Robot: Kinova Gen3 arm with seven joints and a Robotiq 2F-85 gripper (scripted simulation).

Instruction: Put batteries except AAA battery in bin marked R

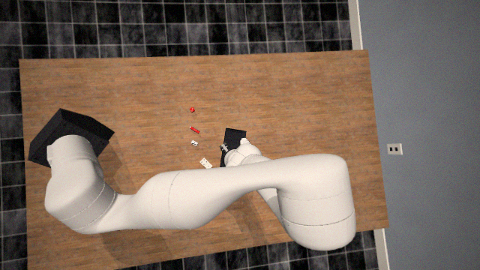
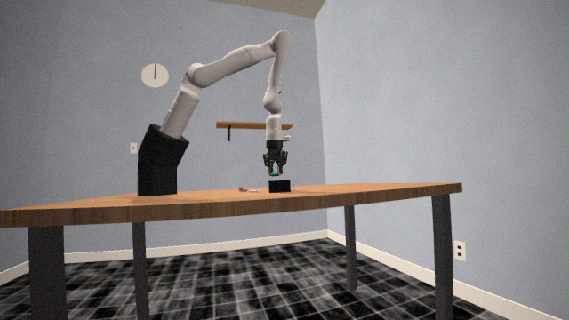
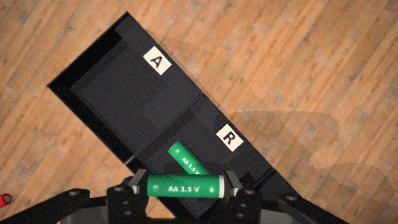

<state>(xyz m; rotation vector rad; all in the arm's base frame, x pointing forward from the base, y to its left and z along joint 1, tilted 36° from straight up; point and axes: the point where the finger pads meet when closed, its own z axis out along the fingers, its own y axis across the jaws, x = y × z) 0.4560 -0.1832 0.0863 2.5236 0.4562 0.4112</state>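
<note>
The black bin is 60 mm below my hand, 10 mm to the right of it and 10 mm ahead of it. The rest, counted from my hand: tiny white thing: 110 mm to the left, 110 mm behind, 80 mm below; then red battery: 160 mm to the left, 90 mm behind, 80 mm below; then flat white item: 100 mm behind, 80 mm below, 20 mm to the left.
</note>
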